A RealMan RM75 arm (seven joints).
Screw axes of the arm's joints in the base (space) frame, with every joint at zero. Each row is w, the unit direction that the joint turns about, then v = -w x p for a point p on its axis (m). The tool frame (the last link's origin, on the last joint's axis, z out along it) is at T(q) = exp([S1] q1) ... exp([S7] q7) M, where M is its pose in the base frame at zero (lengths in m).
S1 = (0, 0, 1, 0, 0, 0)
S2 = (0, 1, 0, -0.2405, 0, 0)
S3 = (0, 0, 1, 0, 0, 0)
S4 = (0, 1, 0, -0.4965, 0, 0)
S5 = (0, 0, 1, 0, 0, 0)
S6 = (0, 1, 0, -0.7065, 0, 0)
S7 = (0, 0, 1, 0, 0, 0)
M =
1 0 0 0
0 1 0 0
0 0 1 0.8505
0 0 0 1
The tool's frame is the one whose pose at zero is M.
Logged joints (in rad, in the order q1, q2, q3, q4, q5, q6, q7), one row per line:
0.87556, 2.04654, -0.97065, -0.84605, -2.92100, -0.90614, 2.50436
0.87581, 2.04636, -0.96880, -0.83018, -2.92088, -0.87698, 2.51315
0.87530, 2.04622, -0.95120, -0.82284, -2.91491, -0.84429, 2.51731
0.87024, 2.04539, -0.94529, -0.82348, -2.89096, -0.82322, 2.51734
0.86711, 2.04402, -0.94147, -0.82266, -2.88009, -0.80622, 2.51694
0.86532, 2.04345, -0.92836, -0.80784, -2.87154, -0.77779, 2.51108
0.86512, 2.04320, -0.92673, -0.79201, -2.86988, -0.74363, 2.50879
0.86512, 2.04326, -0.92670, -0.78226, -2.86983, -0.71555, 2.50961
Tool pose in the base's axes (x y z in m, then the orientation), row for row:
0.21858, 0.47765, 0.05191, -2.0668, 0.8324, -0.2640
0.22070, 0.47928, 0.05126, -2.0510, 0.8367, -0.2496
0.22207, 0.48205, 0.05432, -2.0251, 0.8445, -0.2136
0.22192, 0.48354, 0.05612, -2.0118, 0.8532, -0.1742
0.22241, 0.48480, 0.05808, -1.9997, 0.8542, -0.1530
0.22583, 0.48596, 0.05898, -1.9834, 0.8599, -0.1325
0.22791, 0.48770, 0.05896, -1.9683, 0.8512, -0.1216
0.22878, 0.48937, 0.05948, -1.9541, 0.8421, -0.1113
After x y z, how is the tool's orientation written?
As a rotation vector, in radians.
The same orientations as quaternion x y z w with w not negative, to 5 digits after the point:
-0.82987, 0.33423, -0.10600, 0.43401
-0.82598, 0.33696, -0.10052, 0.44057
-0.81962, 0.34179, -0.08645, 0.45159
-0.81624, 0.34617, -0.07068, 0.45708
-0.81332, 0.34742, -0.06223, 0.46254
-0.80892, 0.35071, -0.05404, 0.46875
-0.80558, 0.34838, -0.04977, 0.47665
-0.80243, 0.34580, -0.04570, 0.48418

